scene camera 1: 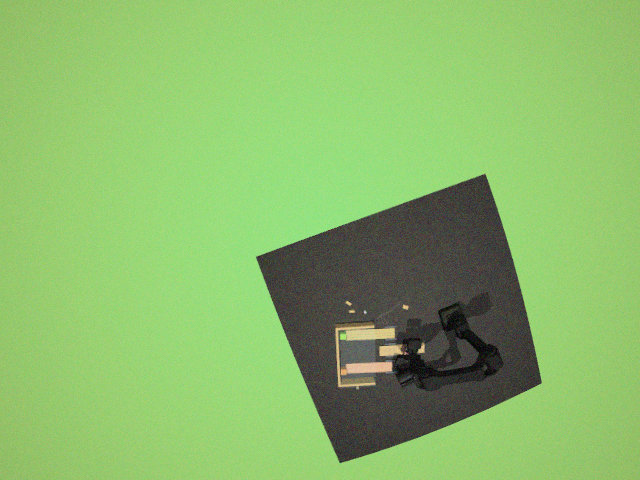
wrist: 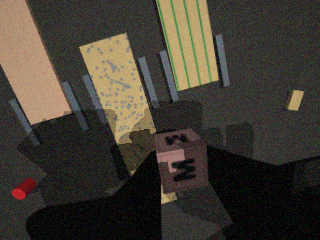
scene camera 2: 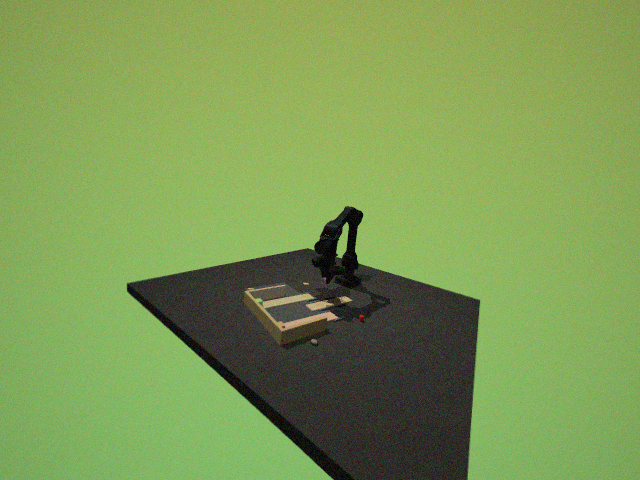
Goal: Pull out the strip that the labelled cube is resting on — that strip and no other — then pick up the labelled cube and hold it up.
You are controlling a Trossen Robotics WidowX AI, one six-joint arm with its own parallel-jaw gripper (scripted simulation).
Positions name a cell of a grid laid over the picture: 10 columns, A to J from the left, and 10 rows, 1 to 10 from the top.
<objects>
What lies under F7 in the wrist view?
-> A labelled cube.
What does my gripper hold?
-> A labelled cube.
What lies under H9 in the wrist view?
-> My gripper.
</objects>
